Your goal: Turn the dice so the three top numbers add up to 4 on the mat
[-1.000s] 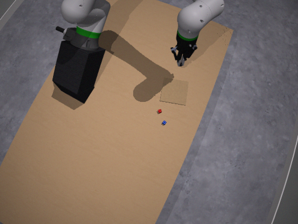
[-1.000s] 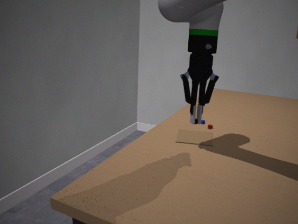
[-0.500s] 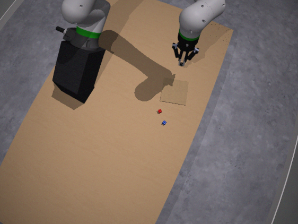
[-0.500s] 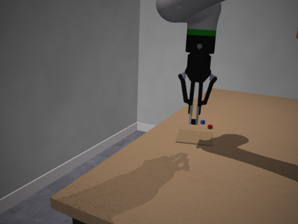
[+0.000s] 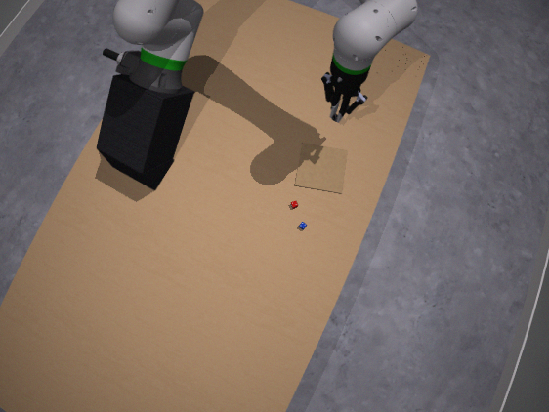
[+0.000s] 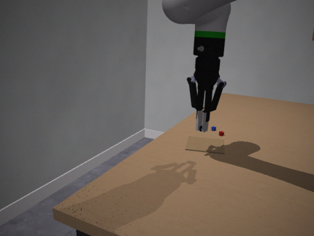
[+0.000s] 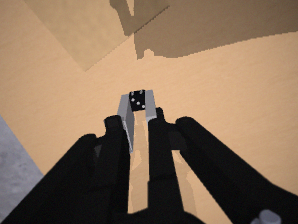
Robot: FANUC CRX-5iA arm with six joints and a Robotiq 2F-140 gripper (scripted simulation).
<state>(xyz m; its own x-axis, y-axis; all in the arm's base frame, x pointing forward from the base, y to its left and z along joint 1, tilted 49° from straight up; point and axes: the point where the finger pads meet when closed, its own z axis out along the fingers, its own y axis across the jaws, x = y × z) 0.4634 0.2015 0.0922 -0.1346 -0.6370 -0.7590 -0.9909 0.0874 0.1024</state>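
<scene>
Now: hand 130 mm above the tan mat, 120 mm to the left of it and 20 mm short of it. The rest, counted from my hand: red die (270 mm to the right, 120 mm below, 10 mm ahead); then blue die (310 mm to the right, 120 mm below, 50 mm ahead); then black die (30 mm below, 10 mm to the right).
</scene>
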